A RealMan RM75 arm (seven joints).
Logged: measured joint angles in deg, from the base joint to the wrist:
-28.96 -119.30 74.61 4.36 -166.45 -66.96 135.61
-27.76 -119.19 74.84 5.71 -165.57 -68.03 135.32
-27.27 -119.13 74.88 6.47 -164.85 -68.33 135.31
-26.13 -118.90 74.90 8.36 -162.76 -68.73 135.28
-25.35 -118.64 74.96 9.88 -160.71 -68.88 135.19
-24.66 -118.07 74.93 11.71 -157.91 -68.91 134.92
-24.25 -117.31 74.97 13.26 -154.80 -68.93 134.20
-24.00 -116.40 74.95 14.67 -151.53 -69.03 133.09
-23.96 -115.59 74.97 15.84 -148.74 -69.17 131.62
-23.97 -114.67 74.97 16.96 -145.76 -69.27 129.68
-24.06 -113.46 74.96 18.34 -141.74 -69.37 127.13
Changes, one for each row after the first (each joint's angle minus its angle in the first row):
1.20 0.11 0.23 1.35 0.88 -1.07 -0.29
1.69 0.17 0.27 2.11 1.60 -1.37 -0.30
2.83 0.40 0.29 4.00 3.69 -1.77 -0.33
3.61 0.66 0.35 5.52 5.74 -1.92 -0.42
4.30 1.23 0.32 7.35 8.54 -1.95 -0.69
4.71 1.99 0.36 8.90 11.65 -1.97 -1.41
4.96 2.90 0.34 10.31 14.92 -2.07 -2.52
5.00 3.71 0.36 11.48 17.71 -2.21 -3.99
4.99 4.63 0.36 12.60 20.69 -2.31 -5.93
4.90 5.84 0.35 13.98 24.71 -2.41 -8.48

